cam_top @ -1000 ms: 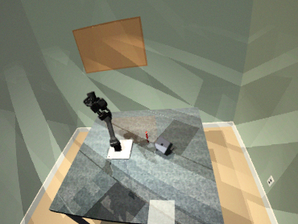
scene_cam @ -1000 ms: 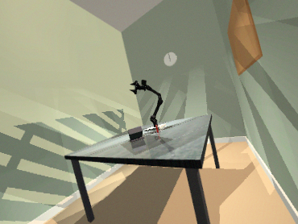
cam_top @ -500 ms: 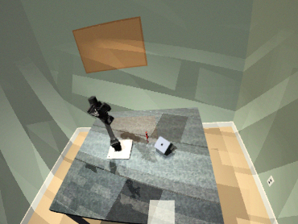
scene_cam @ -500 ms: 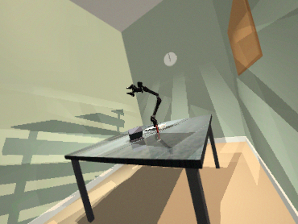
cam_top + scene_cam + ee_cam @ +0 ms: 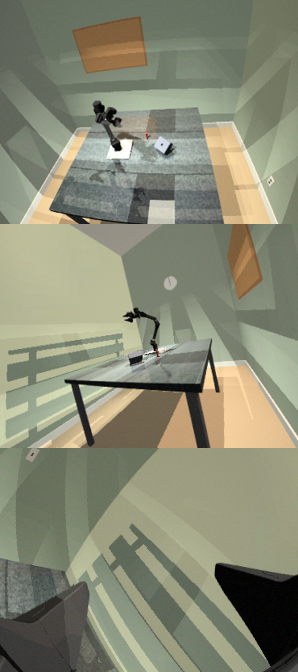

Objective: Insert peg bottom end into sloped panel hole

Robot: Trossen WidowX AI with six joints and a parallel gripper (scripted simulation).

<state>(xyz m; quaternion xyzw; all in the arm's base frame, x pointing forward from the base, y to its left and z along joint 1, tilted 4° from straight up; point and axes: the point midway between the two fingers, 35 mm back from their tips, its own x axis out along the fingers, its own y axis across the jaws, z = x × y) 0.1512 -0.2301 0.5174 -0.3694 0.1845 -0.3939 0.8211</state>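
My gripper tip is 15 cm short of the red peg, 39 cm to the right of it and 47 cm above it. The rest, counted from my gripper tip: panel 29 cm ahead, 21 cm to the left, 47 cm below.
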